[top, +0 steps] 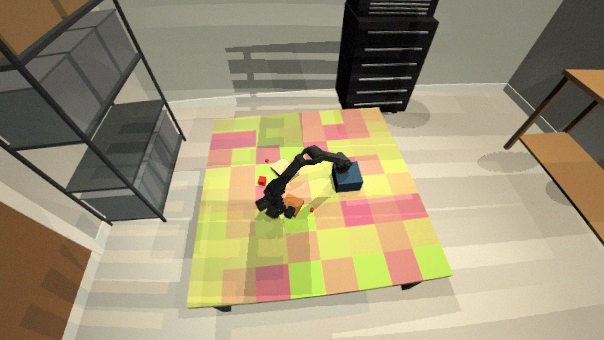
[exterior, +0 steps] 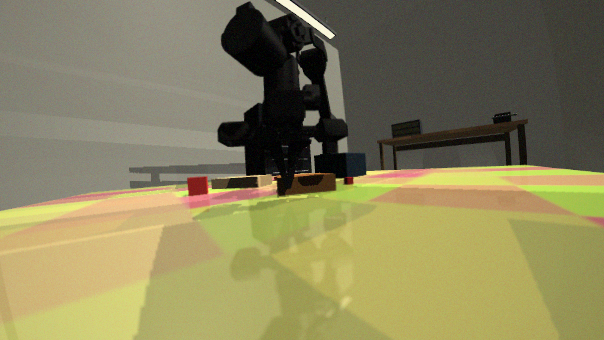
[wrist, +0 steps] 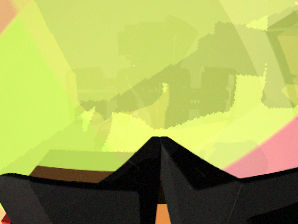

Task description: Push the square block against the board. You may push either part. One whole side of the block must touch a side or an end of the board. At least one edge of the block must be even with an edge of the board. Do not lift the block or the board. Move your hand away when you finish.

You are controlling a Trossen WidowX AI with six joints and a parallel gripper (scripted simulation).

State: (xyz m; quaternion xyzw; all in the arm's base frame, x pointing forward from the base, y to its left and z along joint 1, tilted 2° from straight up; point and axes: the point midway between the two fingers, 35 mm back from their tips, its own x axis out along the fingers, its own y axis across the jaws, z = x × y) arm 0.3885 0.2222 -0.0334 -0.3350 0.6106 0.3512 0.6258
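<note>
Now: gripper tip 70 mm past the orange square block and 50 mm to the left of it. The rest, counted from my gripper tip: tan board (300 mm to the right, 50 mm behind); then red cube (230 mm to the right, 90 mm ahead, 10 mm above).
</note>
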